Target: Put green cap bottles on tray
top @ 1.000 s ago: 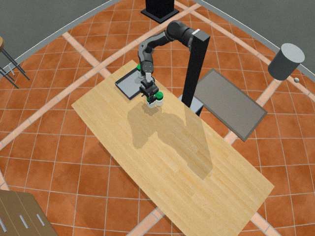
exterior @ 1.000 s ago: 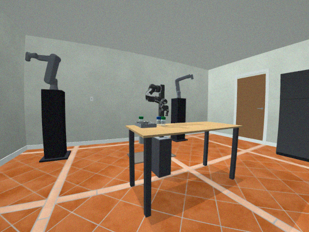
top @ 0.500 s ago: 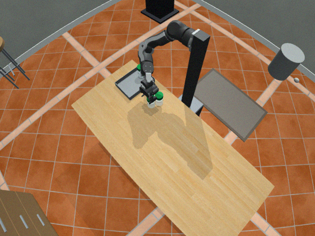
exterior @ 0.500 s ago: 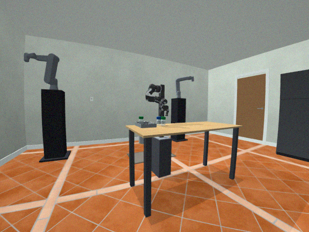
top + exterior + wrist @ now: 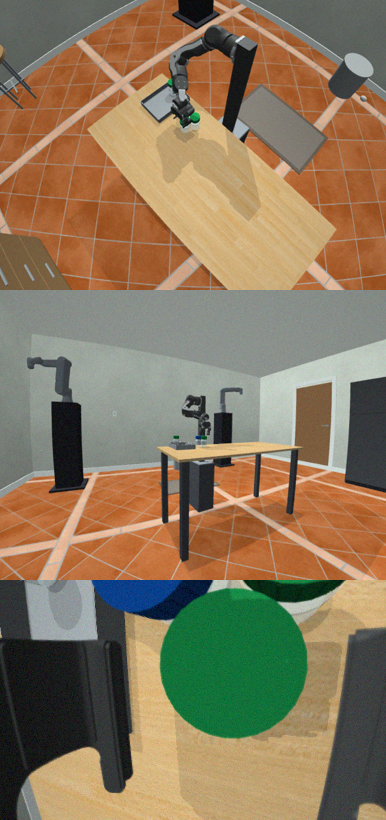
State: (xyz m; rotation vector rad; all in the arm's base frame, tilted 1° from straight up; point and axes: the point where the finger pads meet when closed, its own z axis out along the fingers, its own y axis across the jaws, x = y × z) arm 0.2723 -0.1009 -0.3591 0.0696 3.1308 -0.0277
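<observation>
My hand is 7 cm past the blue-capped bottle, 3 cm to the left of it and 8 cm above it. Also, from my hand: tray 6 cm behind, 22 cm to the right, 11 cm below.
</observation>
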